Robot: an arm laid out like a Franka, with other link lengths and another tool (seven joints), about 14 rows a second.
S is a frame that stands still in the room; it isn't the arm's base.
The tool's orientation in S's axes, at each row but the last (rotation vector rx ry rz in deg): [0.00 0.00 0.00]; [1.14 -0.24 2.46]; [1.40 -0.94 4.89]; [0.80 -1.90 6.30]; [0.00 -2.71 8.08]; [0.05 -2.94 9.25]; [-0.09 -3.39 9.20]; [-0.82 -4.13 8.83]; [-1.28 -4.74 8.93]
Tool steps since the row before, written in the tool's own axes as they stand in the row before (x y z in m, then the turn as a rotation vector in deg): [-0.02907 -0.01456 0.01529 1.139 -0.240 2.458]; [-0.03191 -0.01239 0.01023 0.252 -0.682 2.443]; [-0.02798 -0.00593 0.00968 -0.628 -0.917 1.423]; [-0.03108 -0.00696 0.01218 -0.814 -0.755 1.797]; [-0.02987 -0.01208 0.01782 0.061 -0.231 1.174]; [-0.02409 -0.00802 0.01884 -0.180 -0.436 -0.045]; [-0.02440 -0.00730 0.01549 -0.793 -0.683 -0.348]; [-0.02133 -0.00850 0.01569 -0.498 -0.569 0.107]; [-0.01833 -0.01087 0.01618 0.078 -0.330 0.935]
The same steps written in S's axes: [-0.02907 -0.01456 0.01529 1.139 -0.240 2.458]; [-0.03139 -0.01395 0.00984 0.272 -0.719 2.430]; [-0.02752 -0.00853 0.00905 -0.569 -1.003 1.390]; [-0.03050 -0.01051 0.01104 -0.784 -0.868 1.759]; [-0.02868 -0.01622 0.01643 0.037 -0.224 1.176]; [-0.02342 -0.01188 0.01761 -0.105 -0.459 -0.053]; [-0.02379 -0.01116 0.01408 -0.652 -0.800 -0.390]; [-0.02087 -0.01154 0.01431 -0.412 -0.638 0.083]; [-0.01773 -0.01334 0.01496 0.049 -0.299 0.947]
